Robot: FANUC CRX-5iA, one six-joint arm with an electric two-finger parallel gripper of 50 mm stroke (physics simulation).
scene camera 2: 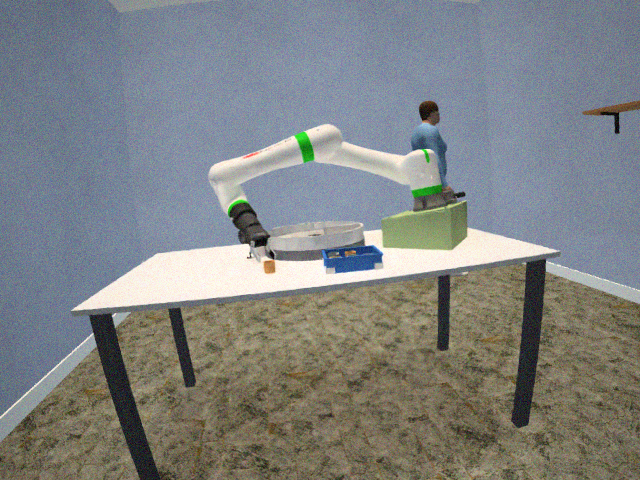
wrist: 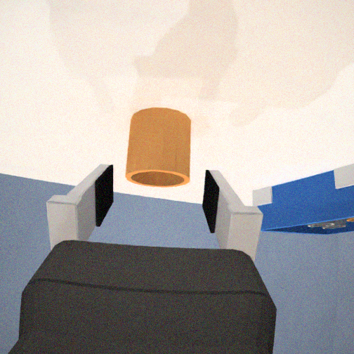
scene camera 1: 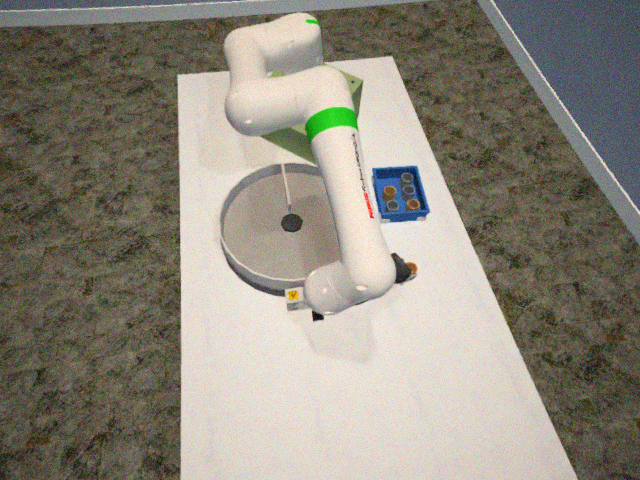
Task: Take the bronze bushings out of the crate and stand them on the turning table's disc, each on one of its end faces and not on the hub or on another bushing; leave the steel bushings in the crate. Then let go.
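Where they show: gripper, fingertip midpoint: [scene camera 2: 267, 258] [scene camera 1: 407, 268]; arm's base, origin of the base link: [scene camera 2: 430, 208].
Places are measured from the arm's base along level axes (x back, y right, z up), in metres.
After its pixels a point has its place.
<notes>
A bronze bushing [scene camera 1: 412, 267] @(x -0.681, y -0.164, z -0.122 m) [scene camera 2: 269, 266] @(x -0.691, y -0.170, z -0.116 m) [wrist: 159, 145] stands upright on the table, outside the crate, just beyond my fingertips. My gripper [scene camera 2: 262, 254] @(x -0.694, y -0.140, z -0.096 m) [wrist: 158, 185] is open and tilted, with nothing between its fingers; my arm hides much of it in scene camera 1. The blue crate [scene camera 1: 401, 216] @(x -0.508, y -0.190, z -0.113 m) [scene camera 2: 355, 265] @(x -0.428, y -0.283, z -0.122 m) [wrist: 300, 201] holds two bronze bushings [scene camera 1: 389, 193] @(x -0.401, y -0.190, z -0.130 m) [scene camera 1: 413, 204] @(x -0.467, y -0.246, z -0.121 m) and three steel ones [scene camera 1: 406, 178] @(x -0.358, y -0.262, z -0.123 m) [scene camera 1: 408, 191] @(x -0.410, y -0.251, z -0.126 m) [scene camera 1: 392, 205] @(x -0.456, y -0.180, z -0.120 m). The turning table's disc [scene camera 1: 258, 242] @(x -0.520, y 0.256, z -0.088 m) has a dark hub [scene camera 1: 291, 222] @(x -0.478, y 0.150, z -0.080 m); no bushing shows on its visible part, and my arm covers its right side.
A raised rim [scene camera 1: 225, 250] @(x -0.550, y 0.348, z -0.052 m) [scene camera 2: 310, 242] @(x -0.528, y -0.055, z -0.073 m) surrounds the disc, and a thin pale bar [scene camera 1: 285, 183] @(x -0.353, y 0.142, z -0.050 m) reaches from it towards the hub. A small box with a yellow label [scene camera 1: 293, 295] @(x -0.709, y 0.192, z -0.083 m) sits at the rim's front. The green base block [scene camera 2: 418, 230] @(x -0.114, y -0.103, z -0.067 m) stands behind. A person [scene camera 2: 428, 136] is beyond the table.
</notes>
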